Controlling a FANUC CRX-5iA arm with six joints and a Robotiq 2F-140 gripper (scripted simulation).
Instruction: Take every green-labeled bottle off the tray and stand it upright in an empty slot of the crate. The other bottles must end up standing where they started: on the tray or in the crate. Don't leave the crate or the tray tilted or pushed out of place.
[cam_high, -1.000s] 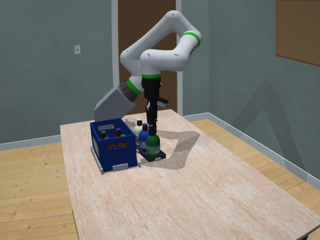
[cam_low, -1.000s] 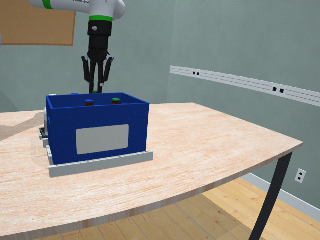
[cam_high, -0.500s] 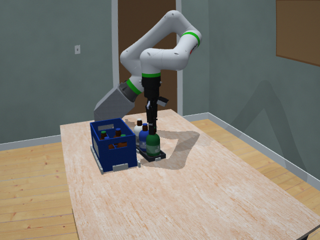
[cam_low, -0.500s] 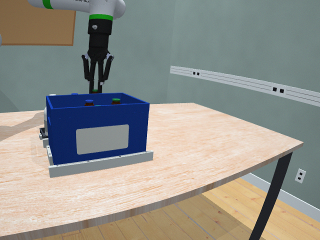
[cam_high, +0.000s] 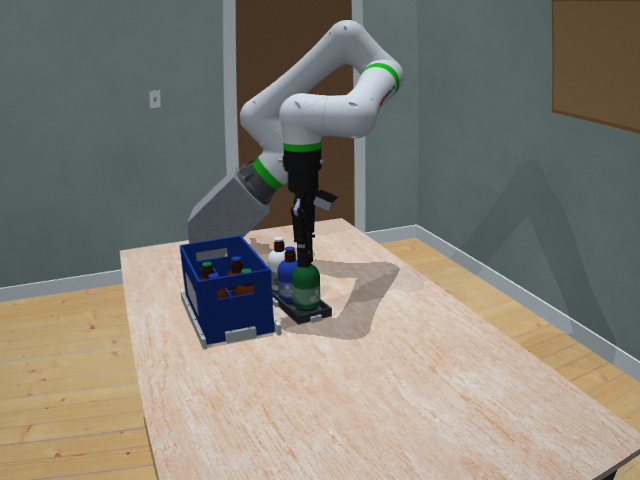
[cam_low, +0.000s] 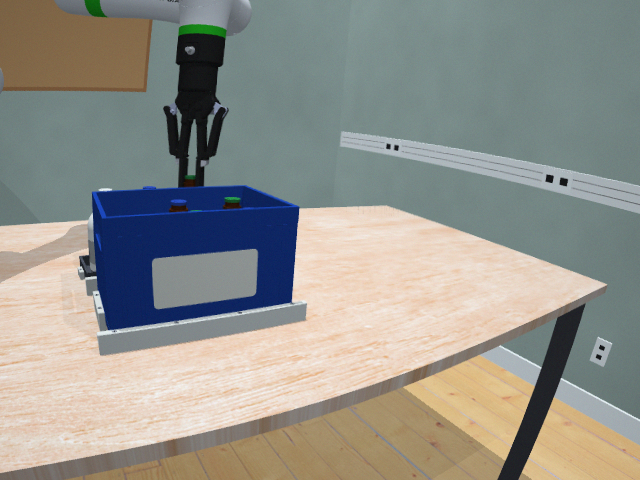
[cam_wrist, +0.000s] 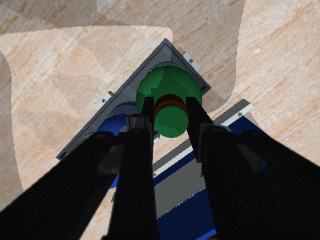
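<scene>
The green-labeled bottle lies 8 cm below my hand. Round my hand: white-labeled bottle: 17 cm behind, 5 cm to the right, 9 cm below; then blue-labeled bottle: 8 cm behind, 3 cm to the right, 9 cm below; then black tray: 8 cm behind, 3 cm to the right, 17 cm below.
</scene>
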